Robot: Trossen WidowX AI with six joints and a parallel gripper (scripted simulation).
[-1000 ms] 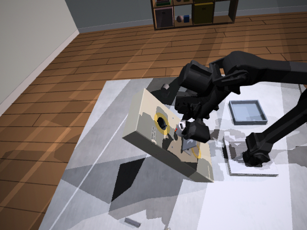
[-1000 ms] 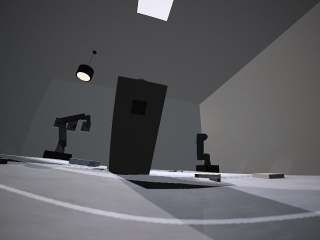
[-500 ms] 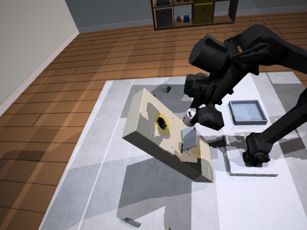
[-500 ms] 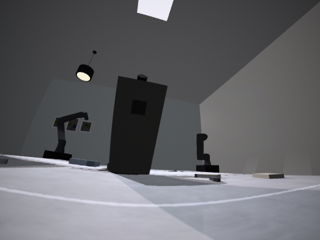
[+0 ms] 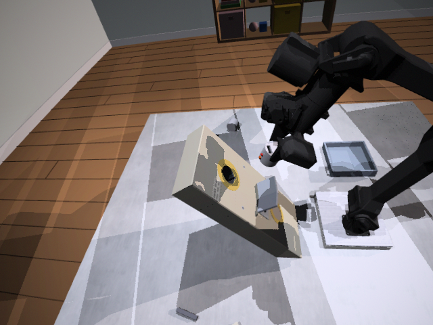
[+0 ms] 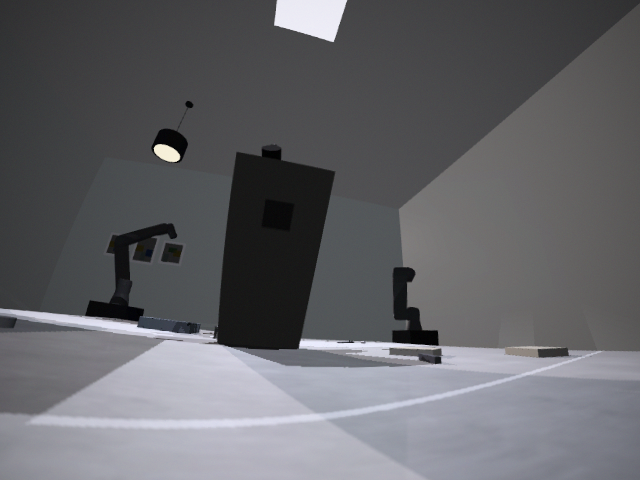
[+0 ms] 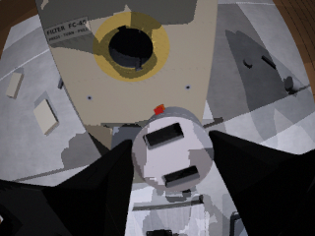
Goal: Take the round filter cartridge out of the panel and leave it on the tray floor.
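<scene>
Right now the grey tray is 300 mm behind my gripper tip, 260 mm to the right of it and 310 mm below it. The rest, counted from my gripper tip: small grey cylinder 140 mm ahead, 470 mm to the right, 290 mm below; round filter cartridge right at my gripper tip.
</scene>
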